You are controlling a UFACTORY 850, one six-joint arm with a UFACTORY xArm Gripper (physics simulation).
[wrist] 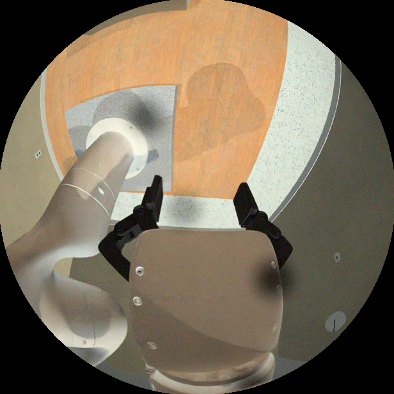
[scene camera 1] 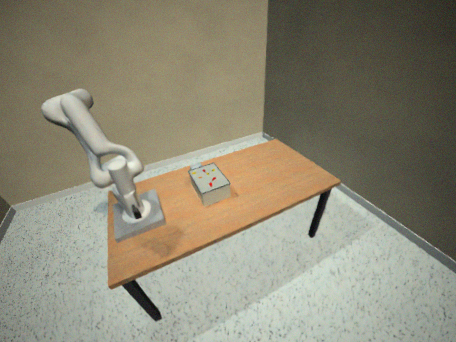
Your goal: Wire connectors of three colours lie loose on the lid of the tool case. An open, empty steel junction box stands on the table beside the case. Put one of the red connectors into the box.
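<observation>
The tool case [scene camera 1: 218, 195] stands on the table, its grey lid facing up. Red connectors [scene camera 1: 211, 184] [scene camera 1: 214, 178] [scene camera 1: 204, 171] lie loose on the lid, two close together towards the front and one farther back. Yellow connectors [scene camera 1: 194, 173] [scene camera 1: 213, 170] and an orange one [scene camera 1: 200, 177] lie there too. The steel junction box [scene camera 1: 196, 165] shows small behind the case's back left corner; its inside cannot be made out. My gripper [scene camera 1: 137, 212] [wrist: 200, 188] is open and empty, well to the left of the case, over the base area in the scene view.
The arm's round base stands on a grey plate [scene camera 1: 155, 218] [wrist: 162, 170] at the left end of the wooden table [scene camera 1: 270, 175] [wrist: 200, 50]. In the wrist view the arm's own links fill the lower left. Walls [scene camera 1: 165, 65] stand behind and to the right of the table.
</observation>
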